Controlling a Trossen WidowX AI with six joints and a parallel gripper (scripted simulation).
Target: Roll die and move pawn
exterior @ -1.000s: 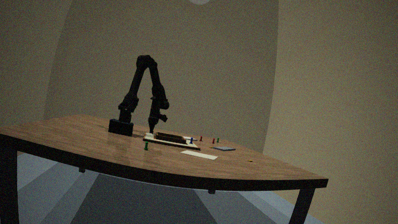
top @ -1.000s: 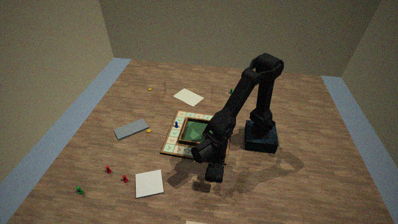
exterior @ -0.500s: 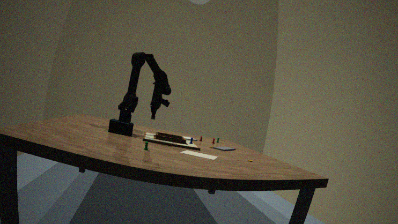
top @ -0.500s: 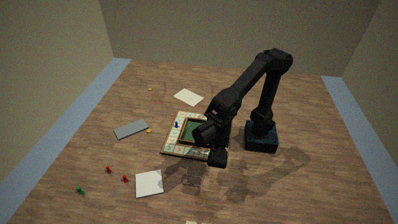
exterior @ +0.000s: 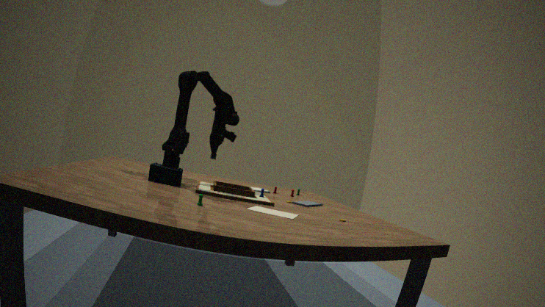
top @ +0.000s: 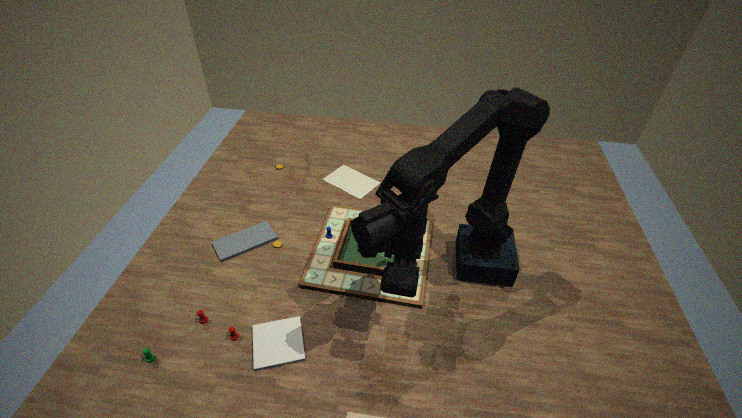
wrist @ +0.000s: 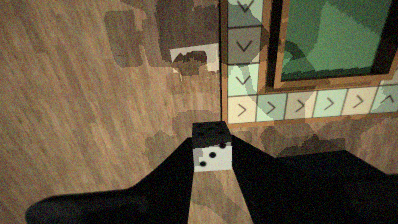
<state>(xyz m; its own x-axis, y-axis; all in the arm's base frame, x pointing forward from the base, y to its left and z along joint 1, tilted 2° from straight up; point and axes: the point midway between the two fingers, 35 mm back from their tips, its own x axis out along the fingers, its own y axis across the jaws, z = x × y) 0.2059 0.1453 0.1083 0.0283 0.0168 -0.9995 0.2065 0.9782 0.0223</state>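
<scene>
My gripper tip is 23 cm to the left of the blue pawn, 17 cm short of it and 10 cm above it. From my gripper tip the other things lie so: grey card (38 cm ahead, 22 cm to the right, 12 cm below); then green dice tray (19 cm to the right, 12 cm below, 6 cm ahead); then white die (right at my gripper tip).
</scene>
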